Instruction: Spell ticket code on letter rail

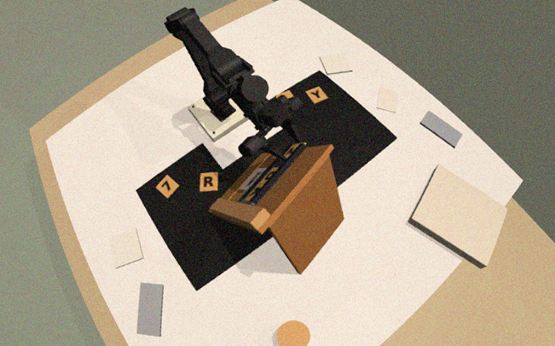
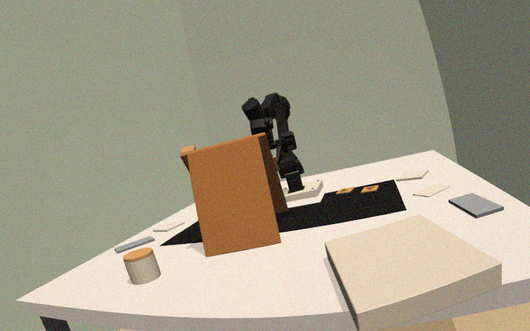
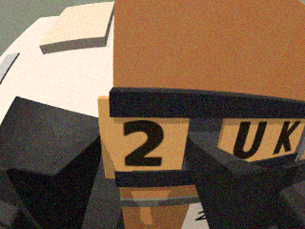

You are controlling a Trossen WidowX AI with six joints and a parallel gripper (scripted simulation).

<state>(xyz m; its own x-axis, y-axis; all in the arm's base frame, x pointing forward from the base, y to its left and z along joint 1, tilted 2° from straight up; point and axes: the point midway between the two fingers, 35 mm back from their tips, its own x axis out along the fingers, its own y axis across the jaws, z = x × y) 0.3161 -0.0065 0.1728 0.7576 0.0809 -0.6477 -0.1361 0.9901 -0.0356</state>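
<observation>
My gripper tip is now 140 mm to the left of the k tile and 20 mm short of it. Also, from my gripper tip: letter tile right at my gripper tip; then black mat 180 mm below, 140 mm behind, 10 mm to the right; then white ticket 100 mm to the right, 80 mm below, 50 mm behind.
</observation>
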